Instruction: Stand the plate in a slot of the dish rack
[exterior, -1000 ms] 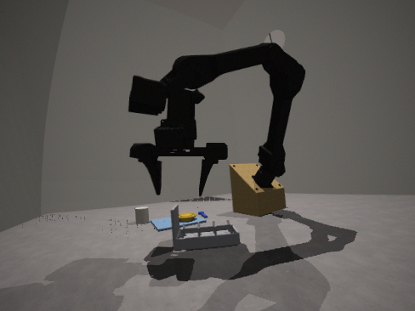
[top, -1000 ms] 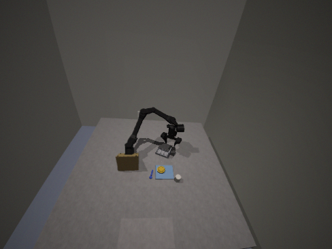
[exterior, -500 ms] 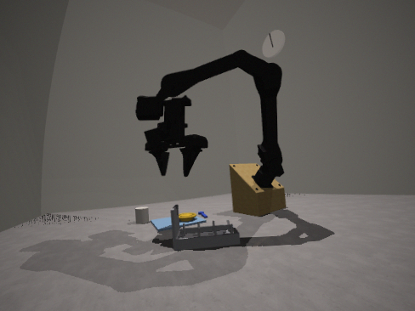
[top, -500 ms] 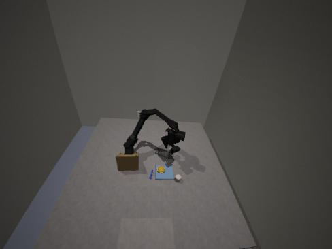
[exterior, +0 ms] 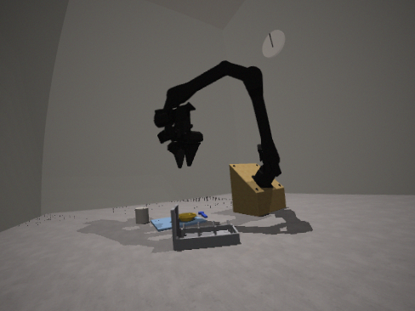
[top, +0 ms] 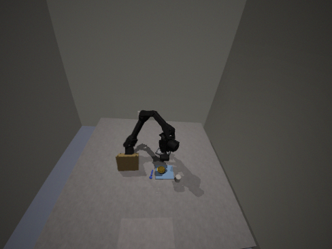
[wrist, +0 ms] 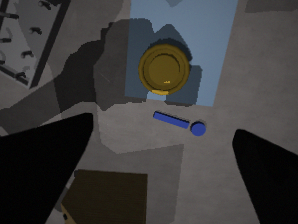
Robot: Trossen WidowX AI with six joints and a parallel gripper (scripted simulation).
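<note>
My gripper tip is now 160 mm above the yellow plate. From my gripper tip the other things lie so: blue spoon: 180 mm below, 80 mm behind, 50 mm to the right; then grey dish rack: 190 mm to the left, 160 mm below, 20 mm ahead; then white cup: 150 mm below, 140 mm ahead, 80 mm to the right.
</note>
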